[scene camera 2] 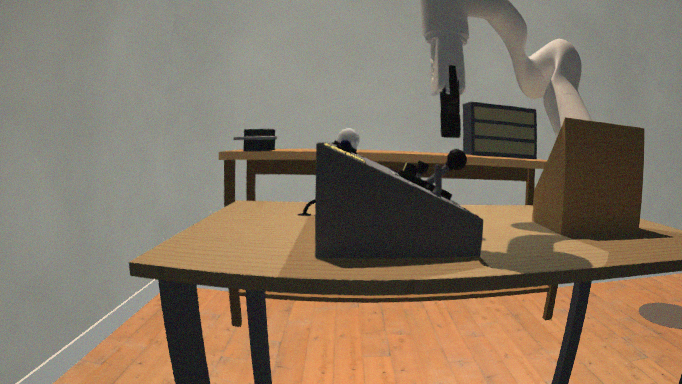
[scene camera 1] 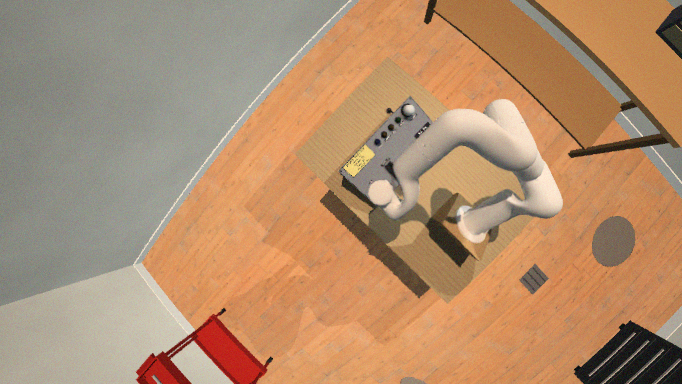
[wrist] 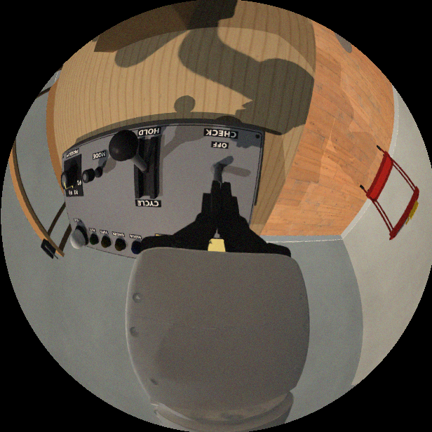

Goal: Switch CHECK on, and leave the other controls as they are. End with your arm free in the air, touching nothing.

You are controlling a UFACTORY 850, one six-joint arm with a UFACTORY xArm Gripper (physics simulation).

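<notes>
The grey sloped console stands on the wooden table. The small metal CHECK lever stands nearly vertical in scene camera 2. It leans away from the OFF label, toward the side that the fingers cover; the marking on that side is hidden. My gripper is shut and empty. Its tips are in the air above the lever, with a visible gap in scene camera 2. In scene camera 1 the arm hides the fingers.
The black-ball HOLD/CYCLE lever stands beside CHECK and leans toward HOLD. The MODE switch, PROGRAM selector, a row of coloured buttons and a white knob are farther along. A brown wedge-shaped block stands near the arm's base.
</notes>
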